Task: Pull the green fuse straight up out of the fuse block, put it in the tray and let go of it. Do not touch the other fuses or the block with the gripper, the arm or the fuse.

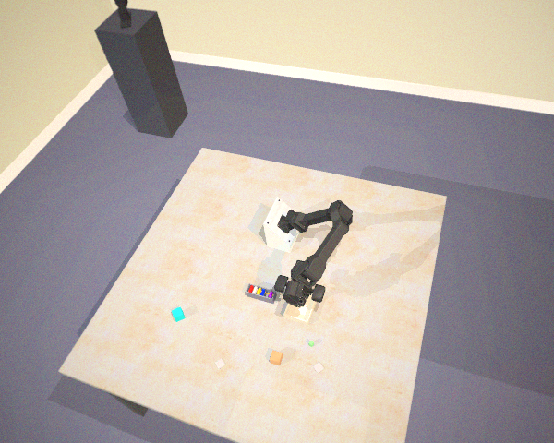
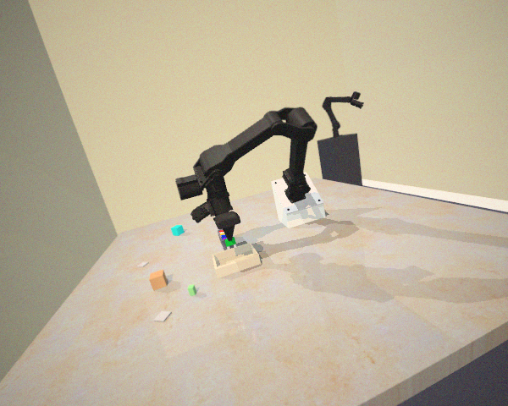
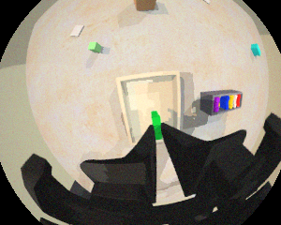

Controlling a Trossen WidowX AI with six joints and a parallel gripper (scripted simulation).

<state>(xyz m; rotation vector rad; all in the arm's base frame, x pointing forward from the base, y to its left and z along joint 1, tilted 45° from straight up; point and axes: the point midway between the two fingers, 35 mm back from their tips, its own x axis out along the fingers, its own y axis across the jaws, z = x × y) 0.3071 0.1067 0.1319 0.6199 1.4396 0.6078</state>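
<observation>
Right now the green fuse is 1 cm below my gripper tip. The rest, counted from my gripper tip: orange cube: 23 cm ahead, 2 cm to the right, 6 cm below; beige tray: 8 cm below; small green block: 14 cm ahead, 8 cm to the left, 7 cm below.
</observation>
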